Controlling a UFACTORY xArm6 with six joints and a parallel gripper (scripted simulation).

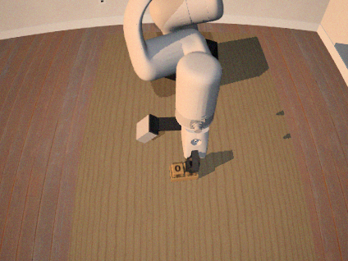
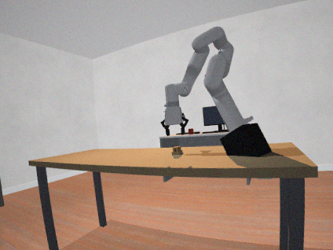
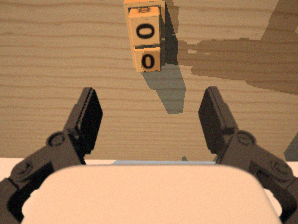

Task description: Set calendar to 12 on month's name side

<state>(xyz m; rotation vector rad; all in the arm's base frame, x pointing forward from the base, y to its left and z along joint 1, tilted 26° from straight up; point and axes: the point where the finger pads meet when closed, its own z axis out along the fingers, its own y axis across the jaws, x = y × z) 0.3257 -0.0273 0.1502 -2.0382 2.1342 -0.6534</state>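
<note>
My hand is 9 cm above the number cube. Also, from my hand: tray: 1 cm to the right, 11 cm below.
</note>
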